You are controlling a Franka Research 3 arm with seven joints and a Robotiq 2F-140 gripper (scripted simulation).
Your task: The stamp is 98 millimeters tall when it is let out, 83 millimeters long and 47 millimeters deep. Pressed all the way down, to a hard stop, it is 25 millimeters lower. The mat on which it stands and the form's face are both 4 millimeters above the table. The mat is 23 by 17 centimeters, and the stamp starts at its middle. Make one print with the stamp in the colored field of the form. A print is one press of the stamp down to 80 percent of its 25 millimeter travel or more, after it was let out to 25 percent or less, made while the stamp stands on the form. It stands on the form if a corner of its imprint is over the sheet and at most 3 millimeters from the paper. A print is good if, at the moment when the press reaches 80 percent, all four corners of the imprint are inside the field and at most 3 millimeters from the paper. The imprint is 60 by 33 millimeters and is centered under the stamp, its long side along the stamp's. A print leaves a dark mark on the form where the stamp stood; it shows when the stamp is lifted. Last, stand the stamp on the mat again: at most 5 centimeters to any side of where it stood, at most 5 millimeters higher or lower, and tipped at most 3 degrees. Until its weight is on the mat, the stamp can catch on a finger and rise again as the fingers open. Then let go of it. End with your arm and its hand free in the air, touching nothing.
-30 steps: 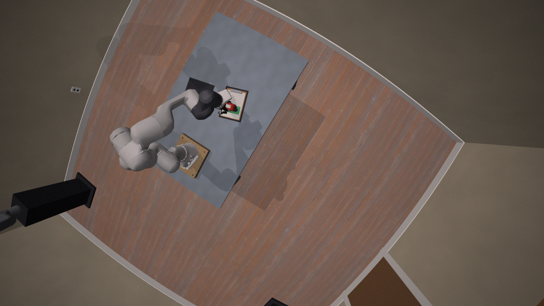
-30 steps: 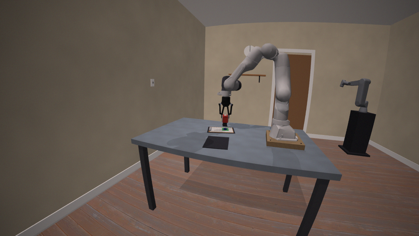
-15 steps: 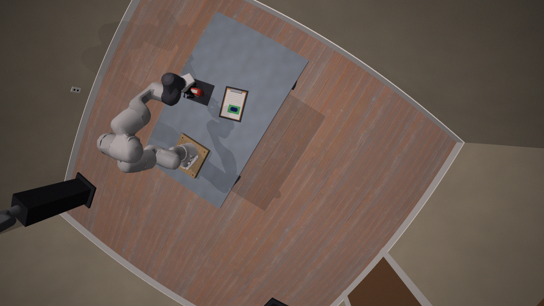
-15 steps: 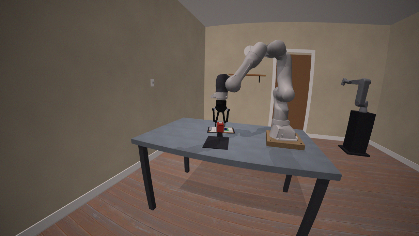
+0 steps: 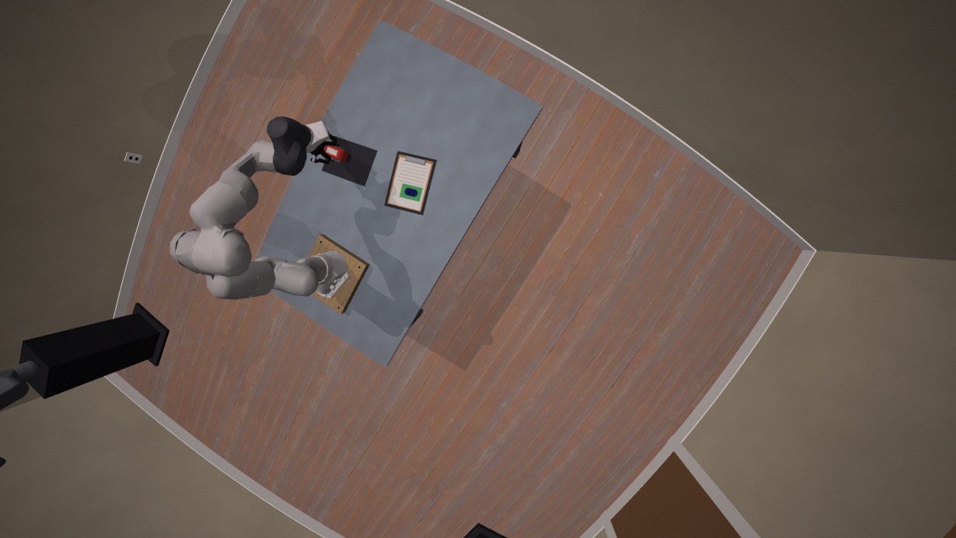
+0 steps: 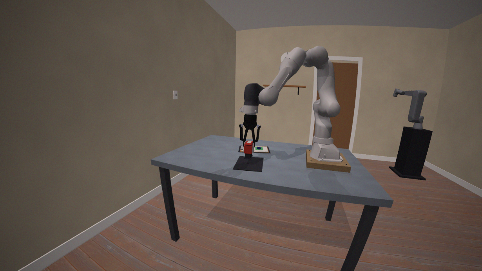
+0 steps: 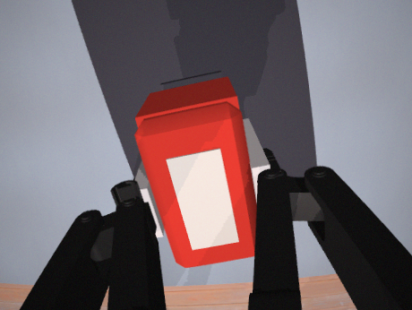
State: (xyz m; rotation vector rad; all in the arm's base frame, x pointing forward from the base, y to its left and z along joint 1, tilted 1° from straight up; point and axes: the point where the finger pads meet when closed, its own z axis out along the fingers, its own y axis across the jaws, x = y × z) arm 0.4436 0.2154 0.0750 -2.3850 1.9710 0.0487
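Right now the black mat is 11 cm below my hand and 1 cm to the right of it. The rest, counted from my hand: red stamp: 2 cm below.
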